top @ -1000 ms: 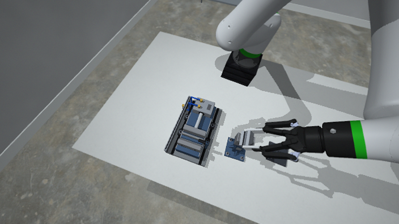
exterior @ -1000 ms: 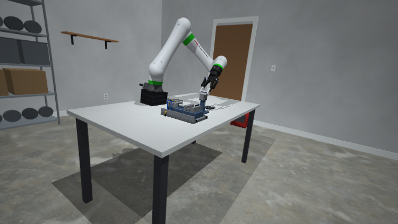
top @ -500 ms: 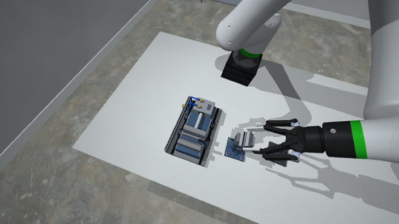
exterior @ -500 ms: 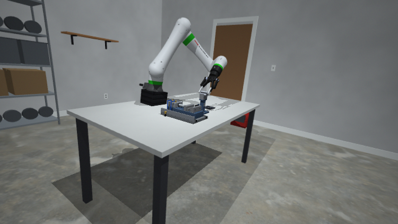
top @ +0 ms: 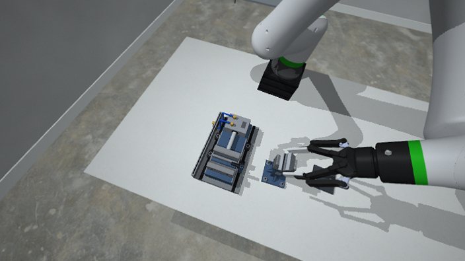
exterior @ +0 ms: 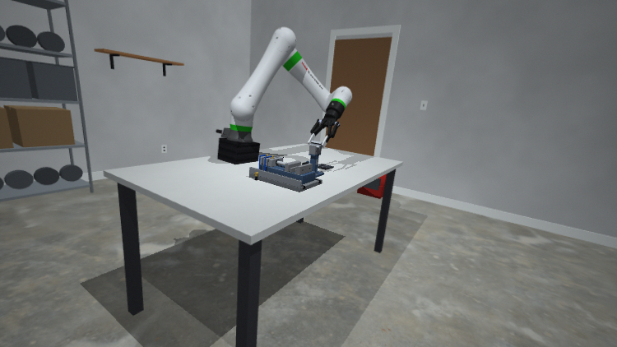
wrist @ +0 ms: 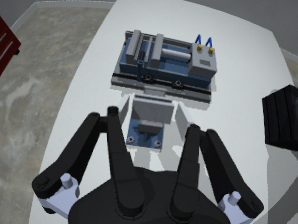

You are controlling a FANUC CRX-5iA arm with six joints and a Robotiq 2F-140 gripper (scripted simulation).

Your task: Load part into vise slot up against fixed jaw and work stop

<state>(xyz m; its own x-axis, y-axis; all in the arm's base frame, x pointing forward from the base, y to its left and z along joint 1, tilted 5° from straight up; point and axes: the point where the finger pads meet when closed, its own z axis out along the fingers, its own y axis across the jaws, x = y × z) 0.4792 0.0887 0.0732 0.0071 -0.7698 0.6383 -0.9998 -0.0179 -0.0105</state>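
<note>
The part is 2 cm to the right of my hand and 2 cm below it. From my hand the other things lie so: air cylinder rod (22 cm to the right, 10 cm below, 5 cm behind); then vise (22 cm to the right, 14 cm below, 3 cm behind); then dark infeed plate (17 cm to the left, 17 cm below, 4 cm behind).
</note>
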